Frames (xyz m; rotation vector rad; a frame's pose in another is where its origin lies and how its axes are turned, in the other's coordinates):
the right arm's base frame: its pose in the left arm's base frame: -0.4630 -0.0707 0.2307 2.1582 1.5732 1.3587
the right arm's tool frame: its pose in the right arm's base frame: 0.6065 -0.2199 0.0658 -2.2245 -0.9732 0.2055
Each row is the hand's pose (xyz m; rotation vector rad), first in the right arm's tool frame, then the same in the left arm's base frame.
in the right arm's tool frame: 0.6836 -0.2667 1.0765 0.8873 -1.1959 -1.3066
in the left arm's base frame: -0.1342 -0.2559 1.3559 2.2217 -0.5673 -0.9045
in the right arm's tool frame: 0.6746 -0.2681 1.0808 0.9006 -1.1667 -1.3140
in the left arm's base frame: -0.1393 -0.2630 1.3508 2.2247 -0.5343 -0.8912
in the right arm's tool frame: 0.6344 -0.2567 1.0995 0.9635 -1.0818 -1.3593
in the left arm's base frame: -0.1759 -0.2861 1.3359 2.2512 -0.4116 -0.8744
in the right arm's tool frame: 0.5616 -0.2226 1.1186 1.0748 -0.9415 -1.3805
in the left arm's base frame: -0.2497 -0.3096 1.3070 2.3014 -0.2370 -0.7958
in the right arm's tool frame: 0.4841 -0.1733 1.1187 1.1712 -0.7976 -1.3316
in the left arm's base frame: -0.3344 -0.3119 1.2715 2.3390 -0.1062 -0.6499
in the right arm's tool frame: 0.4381 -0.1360 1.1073 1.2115 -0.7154 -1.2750
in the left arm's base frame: -0.3886 -0.3001 1.2481 2.3480 -0.0542 -0.5403
